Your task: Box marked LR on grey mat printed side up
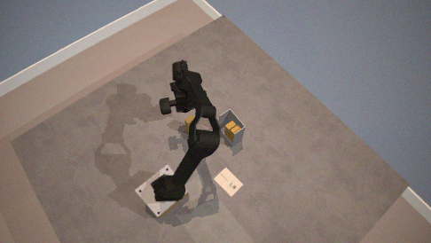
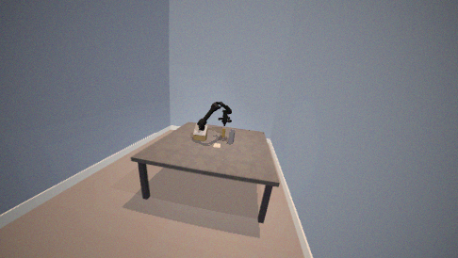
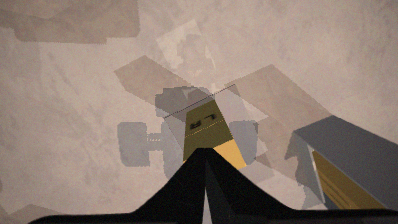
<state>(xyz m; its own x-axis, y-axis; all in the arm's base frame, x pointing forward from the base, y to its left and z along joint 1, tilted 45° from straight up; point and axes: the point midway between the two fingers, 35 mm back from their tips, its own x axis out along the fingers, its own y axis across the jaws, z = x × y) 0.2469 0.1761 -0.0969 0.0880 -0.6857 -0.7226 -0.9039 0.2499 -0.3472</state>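
Right now my gripper tip is 150 mm above the grey mat and 80 mm to the left of it.
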